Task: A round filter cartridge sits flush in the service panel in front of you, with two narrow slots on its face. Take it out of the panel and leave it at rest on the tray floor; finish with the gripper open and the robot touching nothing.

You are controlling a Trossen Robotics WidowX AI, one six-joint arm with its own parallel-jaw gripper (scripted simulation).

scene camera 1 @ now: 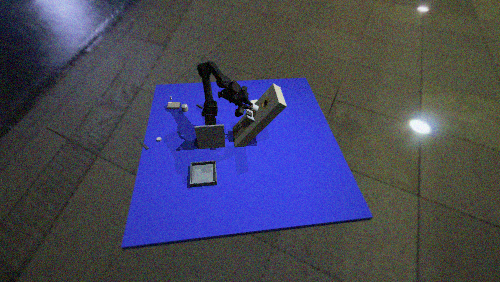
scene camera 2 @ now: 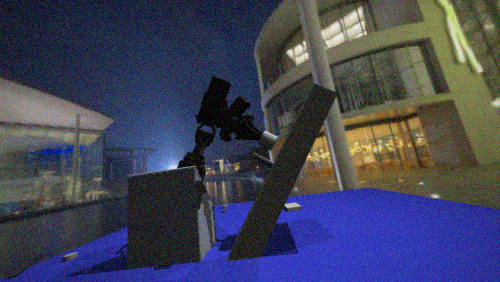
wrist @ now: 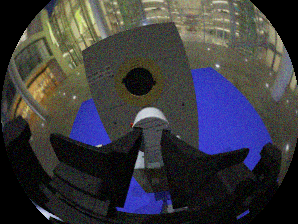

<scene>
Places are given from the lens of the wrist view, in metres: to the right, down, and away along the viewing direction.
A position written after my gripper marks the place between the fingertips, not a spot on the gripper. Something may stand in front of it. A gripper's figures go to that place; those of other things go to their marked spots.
my gripper (wrist: 151, 131): 0.00, 0.02, 0.10
round filter cartridge (wrist: 151, 120): 0.00, 0.01, 0.08
service panel (wrist: 145, 67): -0.01, -0.07, 0.12
The marked spots on the service panel and the round filter cartridge are 0.09 m apart.
</scene>
